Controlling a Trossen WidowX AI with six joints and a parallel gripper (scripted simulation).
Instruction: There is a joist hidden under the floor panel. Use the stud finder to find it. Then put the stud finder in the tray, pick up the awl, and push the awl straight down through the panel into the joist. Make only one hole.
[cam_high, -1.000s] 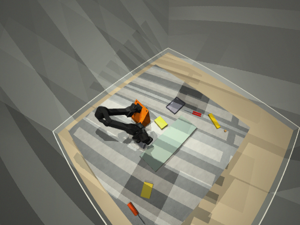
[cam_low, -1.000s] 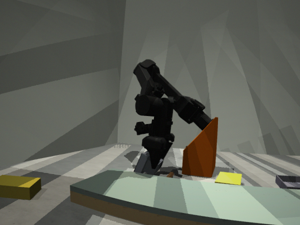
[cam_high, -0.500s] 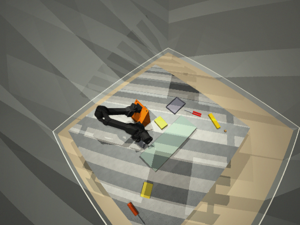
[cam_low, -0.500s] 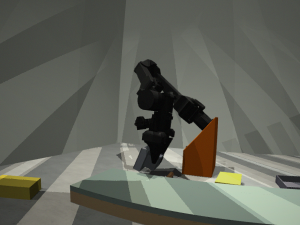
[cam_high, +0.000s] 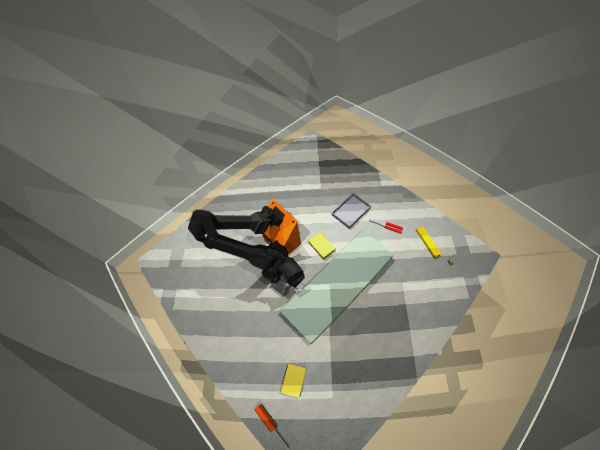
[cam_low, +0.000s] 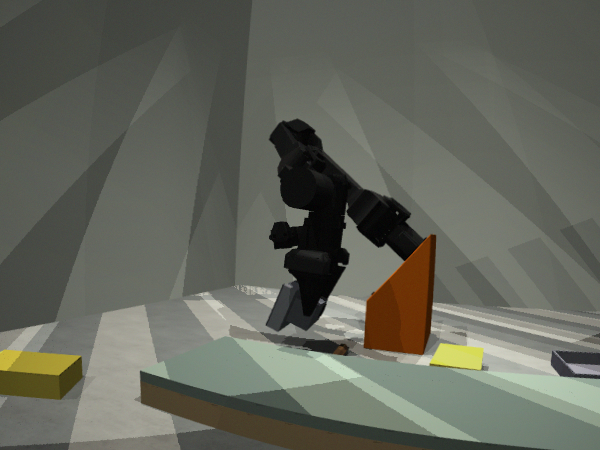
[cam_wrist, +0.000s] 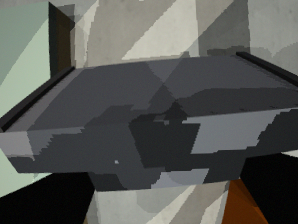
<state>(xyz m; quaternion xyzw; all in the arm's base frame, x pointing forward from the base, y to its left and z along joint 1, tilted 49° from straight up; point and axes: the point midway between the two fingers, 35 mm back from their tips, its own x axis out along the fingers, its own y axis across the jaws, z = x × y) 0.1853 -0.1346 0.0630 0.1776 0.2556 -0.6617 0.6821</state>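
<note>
Right now the stud finder is 1 cm to the right of my gripper tip and 1 cm behind it. From my gripper tip the other things lie so: awl 7 cm below, 4 cm to the left, 3 cm ahead; then yellow bar 60 cm to the left, 33 cm ahead, 7 cm below; then dark-rimmed tray 47 cm to the left, 6 cm below, 4 cm behind.
</note>
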